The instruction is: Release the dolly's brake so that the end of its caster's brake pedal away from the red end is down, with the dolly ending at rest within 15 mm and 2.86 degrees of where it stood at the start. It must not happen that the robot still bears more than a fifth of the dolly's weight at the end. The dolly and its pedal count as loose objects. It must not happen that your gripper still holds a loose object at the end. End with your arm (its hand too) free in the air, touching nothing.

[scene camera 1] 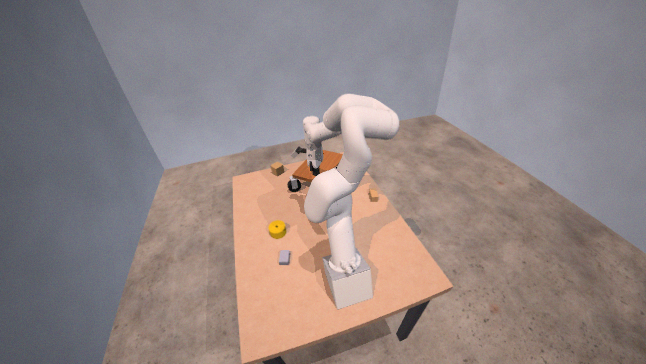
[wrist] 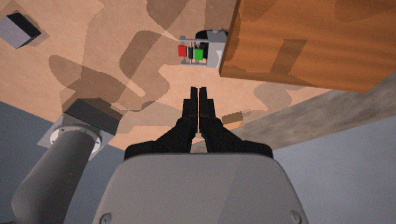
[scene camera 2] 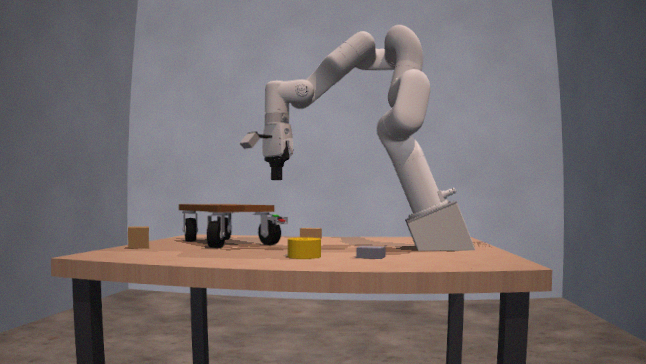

In view: the gripper (scene camera 2: 276, 180) and a caster (wrist: 216, 38).
The gripper shows as well in the wrist view (wrist: 198, 97).
